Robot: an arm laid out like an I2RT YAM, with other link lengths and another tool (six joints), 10 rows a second.
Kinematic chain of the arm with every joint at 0, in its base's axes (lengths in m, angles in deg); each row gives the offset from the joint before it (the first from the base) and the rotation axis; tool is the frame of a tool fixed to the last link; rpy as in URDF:
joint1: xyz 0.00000 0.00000 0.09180 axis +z
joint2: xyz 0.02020 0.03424 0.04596 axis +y
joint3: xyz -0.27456 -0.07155 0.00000 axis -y
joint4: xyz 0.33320 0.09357 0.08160 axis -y
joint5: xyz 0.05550 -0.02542 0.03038 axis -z
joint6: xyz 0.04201 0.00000 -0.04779 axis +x
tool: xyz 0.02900 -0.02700 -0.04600 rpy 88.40 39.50 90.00
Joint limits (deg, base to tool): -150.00..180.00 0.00..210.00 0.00..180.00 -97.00..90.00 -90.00..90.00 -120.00..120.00
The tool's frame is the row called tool.
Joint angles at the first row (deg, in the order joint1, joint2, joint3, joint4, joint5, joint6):
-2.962 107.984 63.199 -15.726 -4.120 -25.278
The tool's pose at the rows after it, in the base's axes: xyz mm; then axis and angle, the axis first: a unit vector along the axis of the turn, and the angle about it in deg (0 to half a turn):
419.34, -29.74, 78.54, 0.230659, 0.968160, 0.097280, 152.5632
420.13, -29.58, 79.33, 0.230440, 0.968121, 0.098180, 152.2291
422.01, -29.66, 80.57, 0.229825, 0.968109, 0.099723, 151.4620
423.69, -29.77, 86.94, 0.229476, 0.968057, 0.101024, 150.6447
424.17, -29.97, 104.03, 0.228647, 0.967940, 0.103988, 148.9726
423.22, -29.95, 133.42, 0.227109, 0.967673, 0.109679, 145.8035
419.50, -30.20, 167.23, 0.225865, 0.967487, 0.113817, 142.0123
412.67, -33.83, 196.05, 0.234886, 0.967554, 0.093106, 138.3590
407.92, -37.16, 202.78, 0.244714, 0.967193, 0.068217, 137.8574
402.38, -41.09, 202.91, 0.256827, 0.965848, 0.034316, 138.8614
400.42, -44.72, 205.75, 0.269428, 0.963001, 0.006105, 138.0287
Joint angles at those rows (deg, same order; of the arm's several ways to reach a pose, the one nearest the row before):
-2.962 109.054 63.199 -15.726 -4.098 -25.278
-2.940 108.968 63.221 -15.485 -4.120 -25.256
-2.940 108.858 63.265 -14.852 -4.142 -25.278
-2.940 108.138 63.506 -14.983 -4.120 -25.278
-2.962 105.755 63.614 -15.769 -4.120 -25.300
-2.962 101.515 63.615 -16.775 -4.098 -25.300
-2.961 96.618 63.614 -17.868 -3.770 -25.343
-2.962 92.598 63.616 -18.808 -0.645 -25.365
-2.962 91.722 63.592 -19.726 2.262 -25.365
-2.961 91.854 63.593 -21.299 5.869 -25.277
-2.961 91.810 63.614 -21.125 9.279 -25.059

